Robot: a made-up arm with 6 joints. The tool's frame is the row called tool. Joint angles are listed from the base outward.
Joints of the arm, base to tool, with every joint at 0 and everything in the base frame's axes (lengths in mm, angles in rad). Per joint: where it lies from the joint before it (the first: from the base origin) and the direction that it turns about. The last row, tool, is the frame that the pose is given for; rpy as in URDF.
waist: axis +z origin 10 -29 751
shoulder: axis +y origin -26 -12 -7
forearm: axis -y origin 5 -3 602
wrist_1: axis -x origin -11 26 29
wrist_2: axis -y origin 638 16 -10
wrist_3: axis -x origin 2 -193 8
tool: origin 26 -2 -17 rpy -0.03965 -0.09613 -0.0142
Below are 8 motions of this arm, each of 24 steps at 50 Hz.
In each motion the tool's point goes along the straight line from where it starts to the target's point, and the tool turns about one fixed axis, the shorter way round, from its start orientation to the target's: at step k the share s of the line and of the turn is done. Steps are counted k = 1, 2, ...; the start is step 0. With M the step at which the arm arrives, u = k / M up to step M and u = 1 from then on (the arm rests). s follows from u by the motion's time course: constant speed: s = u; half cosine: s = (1 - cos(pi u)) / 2; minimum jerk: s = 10 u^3 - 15 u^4 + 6 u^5.
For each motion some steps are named. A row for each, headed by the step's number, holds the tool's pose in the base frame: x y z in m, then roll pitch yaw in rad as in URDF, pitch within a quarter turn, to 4 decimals.
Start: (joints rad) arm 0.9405 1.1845 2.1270 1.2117 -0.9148 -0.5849
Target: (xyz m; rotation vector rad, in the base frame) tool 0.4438 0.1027 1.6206 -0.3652 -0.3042 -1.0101
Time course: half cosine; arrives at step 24
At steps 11, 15, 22, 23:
11: 0.4921 0.3511 1.6006 -0.1145 -0.4172 -0.4175
15: 0.4702 0.2384 1.6097 -0.1408 -0.4163 -0.6780
22: 0.4453 0.1102 1.6200 -0.1699 -0.4228 -0.9743
23: 0.4442 0.1046 1.6204 -0.1711 -0.4233 -0.9872

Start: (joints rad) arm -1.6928 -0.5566 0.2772 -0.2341 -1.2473 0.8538
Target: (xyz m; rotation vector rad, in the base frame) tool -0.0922 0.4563 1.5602 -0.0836 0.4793 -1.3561
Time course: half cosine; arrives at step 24
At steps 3, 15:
3: -0.1673 -0.1100 1.6879 -0.6928 0.3096 -1.4011
15: -0.1163 0.2746 1.6012 -0.4607 0.2926 -1.4213

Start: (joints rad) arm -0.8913 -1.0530 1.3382 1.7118 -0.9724 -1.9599
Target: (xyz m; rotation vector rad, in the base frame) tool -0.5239 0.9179 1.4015 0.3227 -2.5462 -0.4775
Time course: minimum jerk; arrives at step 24
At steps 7, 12, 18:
7: -0.6815 0.8810 1.3592 2.7747 -0.2492 -2.9862
12: -0.6168 0.8961 1.3766 2.7439 -0.3413 -2.9054
18: -0.5431 0.9134 1.3963 2.6975 -0.4430 -2.8058

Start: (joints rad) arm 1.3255 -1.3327 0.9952 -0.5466 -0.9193 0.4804
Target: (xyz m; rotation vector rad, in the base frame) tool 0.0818 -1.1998 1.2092 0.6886 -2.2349 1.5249
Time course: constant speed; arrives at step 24
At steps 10, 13, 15, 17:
10: -0.0251 -1.0881 1.3340 -1.9315 -0.9135 -3.0894
13: -0.0022 -1.1120 1.3073 -1.9594 -0.8399 -3.0412
15: 0.0131 -1.1280 1.2894 -1.9739 -0.7904 -3.0127
17: 0.0284 -1.1439 1.2716 -1.9859 -0.7407 -2.9865

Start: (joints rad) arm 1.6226 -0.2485 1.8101 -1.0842 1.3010 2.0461
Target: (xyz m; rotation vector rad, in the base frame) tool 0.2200 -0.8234 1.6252 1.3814 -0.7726 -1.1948
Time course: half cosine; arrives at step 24
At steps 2, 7, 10, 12, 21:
2: 0.1269 -0.3752 1.9298 1.4853 -0.0104 -0.6071
7: 0.1438 -0.4566 1.8745 1.4931 0.0342 -0.7281
10: 0.1604 -0.5364 1.8203 1.4954 0.0785 -0.8467
12: 0.1726 -0.5954 1.7802 1.4937 0.1113 -0.9346
21: 0.2164 -0.8060 1.6370 1.4640 0.2242 -1.2533

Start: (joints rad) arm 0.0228 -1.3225 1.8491 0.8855 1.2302 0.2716
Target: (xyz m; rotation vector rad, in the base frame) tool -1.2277 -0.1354 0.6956 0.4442 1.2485 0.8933
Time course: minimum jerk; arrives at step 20
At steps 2, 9, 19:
2: -1.2338 -0.1517 0.6978 1.4147 0.6586 1.8768
9: -1.2314 -0.1452 0.6969 1.3242 0.6714 1.7282
19: -1.2277 -0.1354 0.6956 1.1869 0.6704 1.5048

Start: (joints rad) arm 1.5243 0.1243 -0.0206 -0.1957 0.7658 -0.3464
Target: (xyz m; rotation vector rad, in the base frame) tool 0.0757 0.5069 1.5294 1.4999 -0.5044 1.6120
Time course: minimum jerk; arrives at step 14
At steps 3, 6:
3: 0.1930 0.6517 1.2646 0.6087 -0.7149 1.2857
6: 0.1554 0.6053 1.3495 0.6838 -0.8840 1.3165

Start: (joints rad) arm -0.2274 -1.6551 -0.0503 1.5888 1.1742 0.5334
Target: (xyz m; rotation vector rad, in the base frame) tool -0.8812 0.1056 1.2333 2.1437 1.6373 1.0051
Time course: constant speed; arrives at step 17
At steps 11, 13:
11: -0.8616 0.1365 1.2687 2.4942 -0.3505 1.3867
13: -0.8681 0.1262 1.2569 2.4843 -0.3577 1.4033

